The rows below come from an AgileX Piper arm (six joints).
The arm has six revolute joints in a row. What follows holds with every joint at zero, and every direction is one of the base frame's. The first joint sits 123.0 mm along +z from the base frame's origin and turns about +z. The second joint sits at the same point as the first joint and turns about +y. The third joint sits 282.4 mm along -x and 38.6 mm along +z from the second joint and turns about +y. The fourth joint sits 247.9 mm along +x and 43.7 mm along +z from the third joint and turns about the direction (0.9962, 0, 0.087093). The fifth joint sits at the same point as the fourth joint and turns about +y. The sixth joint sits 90.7 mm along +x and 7.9 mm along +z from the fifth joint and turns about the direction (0.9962, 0, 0.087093). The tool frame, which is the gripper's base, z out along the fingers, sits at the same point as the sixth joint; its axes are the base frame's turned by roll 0.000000, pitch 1.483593 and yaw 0.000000 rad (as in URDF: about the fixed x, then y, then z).
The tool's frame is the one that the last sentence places.
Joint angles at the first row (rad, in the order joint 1, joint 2, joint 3, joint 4, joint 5, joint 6):
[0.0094, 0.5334, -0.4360, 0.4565, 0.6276, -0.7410]
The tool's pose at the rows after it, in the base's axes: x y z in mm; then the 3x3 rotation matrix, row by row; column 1 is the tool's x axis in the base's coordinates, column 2 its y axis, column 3 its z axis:
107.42, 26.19, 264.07; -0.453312, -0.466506, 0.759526; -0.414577, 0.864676, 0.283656; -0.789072, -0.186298, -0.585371
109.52, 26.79, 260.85; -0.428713, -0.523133, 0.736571; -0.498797, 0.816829, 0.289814; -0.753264, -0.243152, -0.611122
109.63, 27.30, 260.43; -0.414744, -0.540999, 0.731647; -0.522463, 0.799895, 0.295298; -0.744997, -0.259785, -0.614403
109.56, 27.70, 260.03; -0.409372, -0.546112, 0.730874; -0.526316, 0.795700, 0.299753; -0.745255, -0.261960, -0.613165
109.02, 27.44, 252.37; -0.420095, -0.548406, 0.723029; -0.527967, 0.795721, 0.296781; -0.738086, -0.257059, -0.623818
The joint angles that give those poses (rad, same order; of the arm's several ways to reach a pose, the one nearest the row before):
[0.0093, 0.5890, -0.4360, 0.4780, 0.6452, -0.8336]
[0.0093, 0.6106, -0.4360, 0.4795, 0.6604, -0.9317]
[0.0094, 0.6135, -0.4360, 0.4862, 0.6652, -0.9664]
[0.0093, 0.6135, -0.4339, 0.4949, 0.6648, -0.9798]
[0.0095, 0.6151, -0.4076, 0.4988, 0.6511, -0.9882]

